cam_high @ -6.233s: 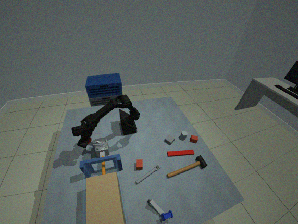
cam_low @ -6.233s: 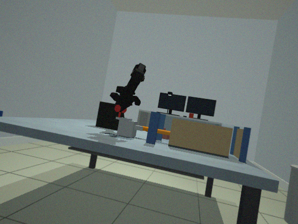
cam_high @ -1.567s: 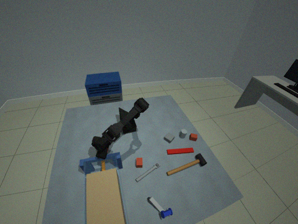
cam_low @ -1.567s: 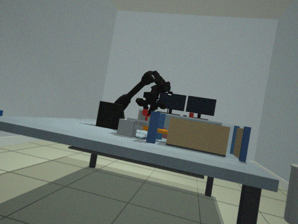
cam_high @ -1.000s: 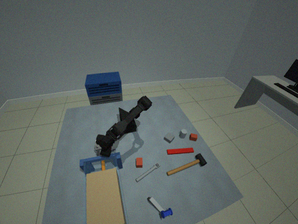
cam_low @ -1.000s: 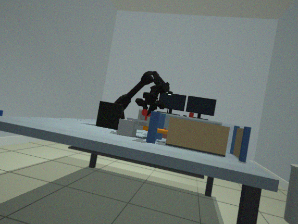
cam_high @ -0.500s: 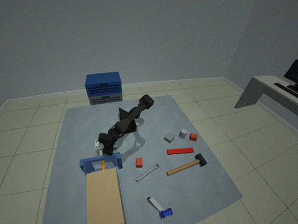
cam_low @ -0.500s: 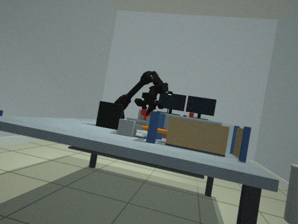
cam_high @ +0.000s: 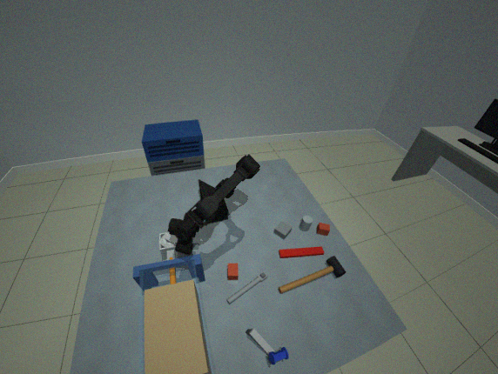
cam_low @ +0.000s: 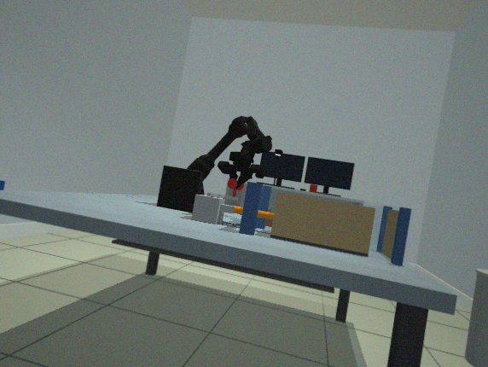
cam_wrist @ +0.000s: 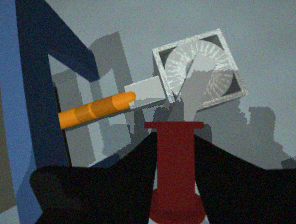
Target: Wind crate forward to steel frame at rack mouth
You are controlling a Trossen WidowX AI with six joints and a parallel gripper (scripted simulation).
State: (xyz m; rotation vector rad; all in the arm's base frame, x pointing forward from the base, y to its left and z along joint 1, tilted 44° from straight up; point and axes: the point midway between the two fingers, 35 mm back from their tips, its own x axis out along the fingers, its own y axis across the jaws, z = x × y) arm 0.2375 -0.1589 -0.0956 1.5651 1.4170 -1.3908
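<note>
My gripper tip is 20 mm past the red-knobbed winch handle, 10 mm to the left of it and 30 mm above it. Round my gripper tip: grey winch (80 mm behind, 70 mm to the right, 100 mm below); clear-panelled cubby (340 mm ahead, 70 mm to the right, 20 mm below); red knob (10 mm ahead, 20 mm to the left).
</note>
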